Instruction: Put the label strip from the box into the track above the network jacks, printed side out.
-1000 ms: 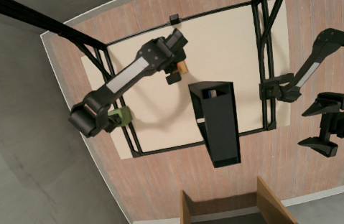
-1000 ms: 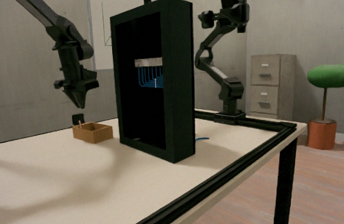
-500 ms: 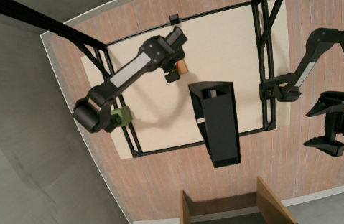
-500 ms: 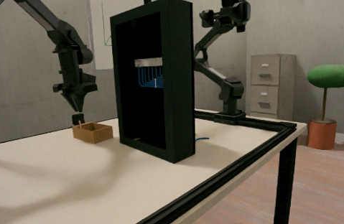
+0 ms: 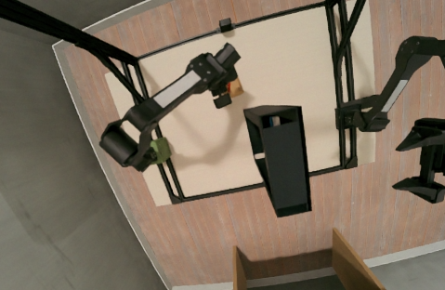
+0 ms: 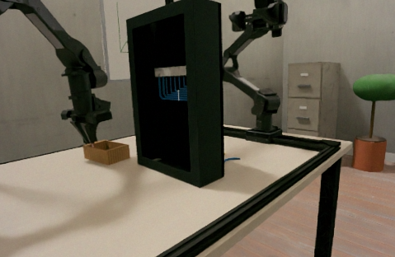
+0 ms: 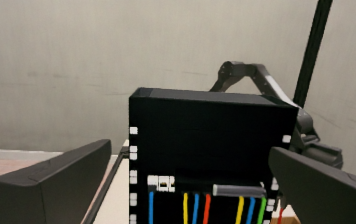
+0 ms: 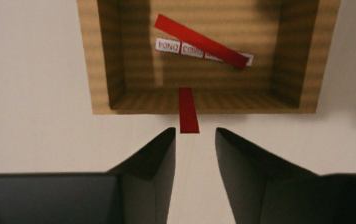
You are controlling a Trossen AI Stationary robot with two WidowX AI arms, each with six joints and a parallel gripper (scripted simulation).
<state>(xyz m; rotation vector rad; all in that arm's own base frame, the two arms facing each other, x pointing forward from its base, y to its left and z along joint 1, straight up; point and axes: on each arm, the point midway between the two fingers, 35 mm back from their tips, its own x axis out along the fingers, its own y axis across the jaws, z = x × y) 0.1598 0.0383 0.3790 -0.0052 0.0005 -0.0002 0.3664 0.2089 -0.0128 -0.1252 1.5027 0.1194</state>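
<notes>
My right hand is 5 cm to the right of the box and 8 cm above it.
</notes>
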